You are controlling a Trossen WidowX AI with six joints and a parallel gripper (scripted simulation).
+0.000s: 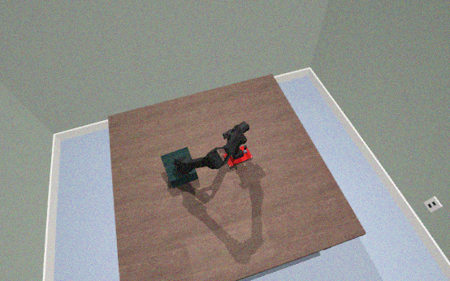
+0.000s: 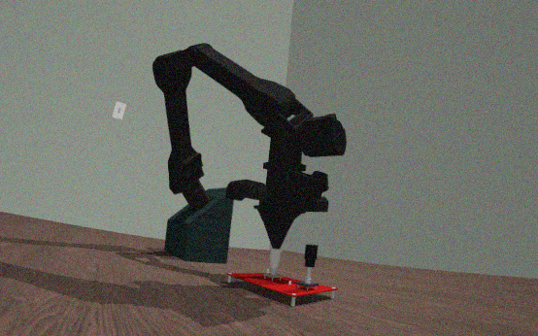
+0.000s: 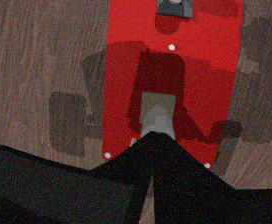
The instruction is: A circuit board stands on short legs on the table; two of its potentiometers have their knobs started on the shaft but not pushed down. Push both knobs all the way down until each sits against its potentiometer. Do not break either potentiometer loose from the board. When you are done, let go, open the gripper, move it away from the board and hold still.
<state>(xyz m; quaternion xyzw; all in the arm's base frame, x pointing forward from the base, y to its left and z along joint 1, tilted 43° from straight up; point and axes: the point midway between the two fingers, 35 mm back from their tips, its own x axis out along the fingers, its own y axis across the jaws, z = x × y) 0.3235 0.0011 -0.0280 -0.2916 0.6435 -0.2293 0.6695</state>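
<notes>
The white knob lies 10 mm below my gripper tip. The rest, counted from my gripper tip: black knob 80 mm ahead, 10 mm to the left.
</notes>
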